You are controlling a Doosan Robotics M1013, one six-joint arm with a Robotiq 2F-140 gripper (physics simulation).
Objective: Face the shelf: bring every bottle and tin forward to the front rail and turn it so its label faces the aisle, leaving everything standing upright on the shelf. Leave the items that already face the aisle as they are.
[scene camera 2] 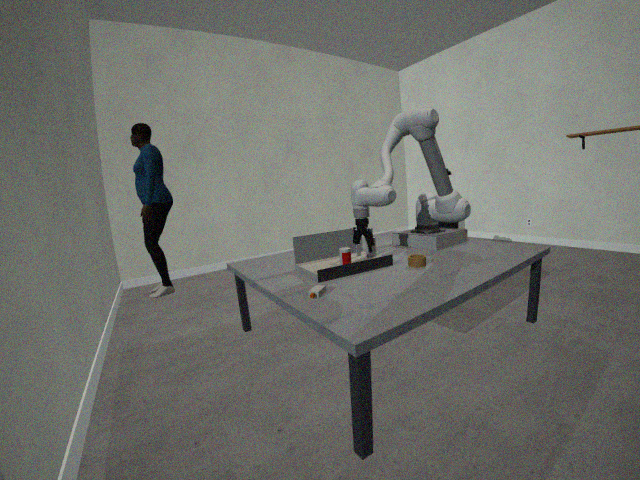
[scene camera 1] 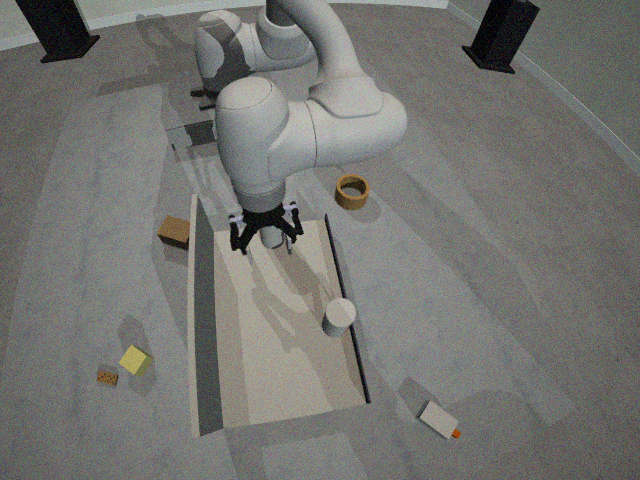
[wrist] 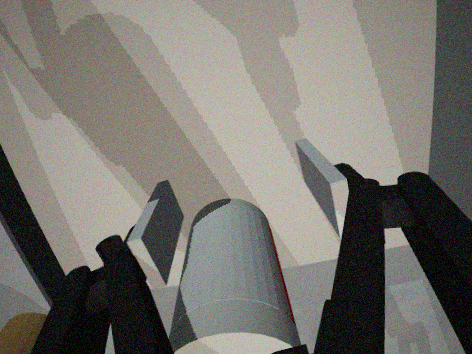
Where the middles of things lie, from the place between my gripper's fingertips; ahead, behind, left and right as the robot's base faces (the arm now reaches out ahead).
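Labels:
The beige shelf board (scene camera 1: 275, 362) is 2 cm below my hand, 14 cm ahead of it and 2 cm to the left of it. I find the back wall (scene camera 1: 204, 386) 6 cm above my hand, 16 cm ahead of it and 13 cm to the right of it. There is also the brown box (scene camera 1: 175, 232), which is 1 cm below my hand, 8 cm behind it and 24 cm to the right of it. The shelf (scene camera 2: 340, 271) is 6 cm above my hand, 14 cm ahead of it and 2 cm to the left of it. Going by their middles, of the things named here the brown box is the farthest from my hand.

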